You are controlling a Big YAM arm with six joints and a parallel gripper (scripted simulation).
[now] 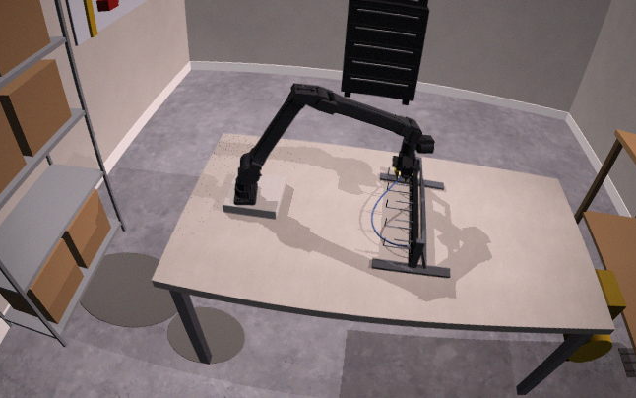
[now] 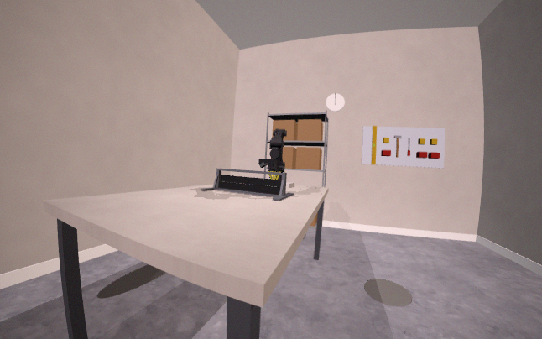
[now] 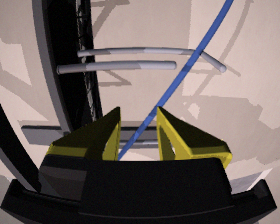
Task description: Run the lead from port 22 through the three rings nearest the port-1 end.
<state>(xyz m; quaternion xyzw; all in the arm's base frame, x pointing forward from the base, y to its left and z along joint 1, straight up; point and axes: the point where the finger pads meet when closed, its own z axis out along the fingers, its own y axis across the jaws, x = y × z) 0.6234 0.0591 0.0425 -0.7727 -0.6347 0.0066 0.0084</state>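
Right now my hand is 16 cm to the left of the dark rack, 4 cm short of it and 1 cm above it.
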